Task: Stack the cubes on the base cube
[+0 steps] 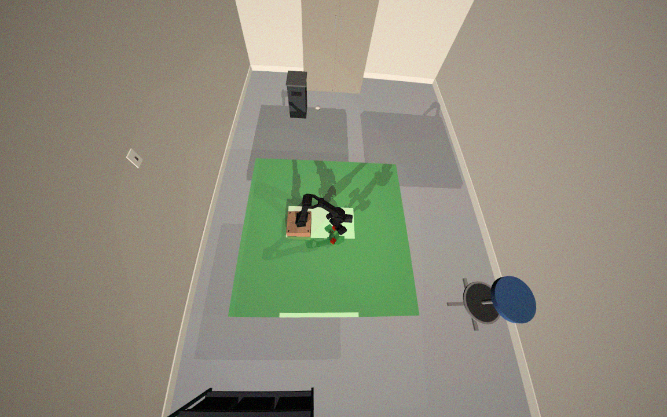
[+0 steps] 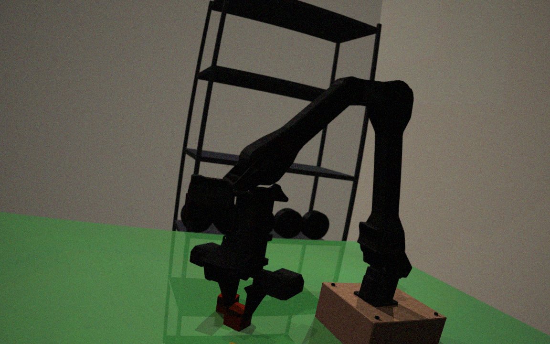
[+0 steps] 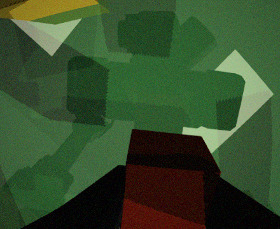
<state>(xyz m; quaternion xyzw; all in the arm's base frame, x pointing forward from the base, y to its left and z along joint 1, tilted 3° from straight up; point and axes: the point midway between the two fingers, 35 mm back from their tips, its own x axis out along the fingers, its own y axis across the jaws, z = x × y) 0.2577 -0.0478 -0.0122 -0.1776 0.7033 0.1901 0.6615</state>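
Right now the yellow cube is 4 cm ahead of my gripper tip, 10 cm to the left of it and 2 cm below it.
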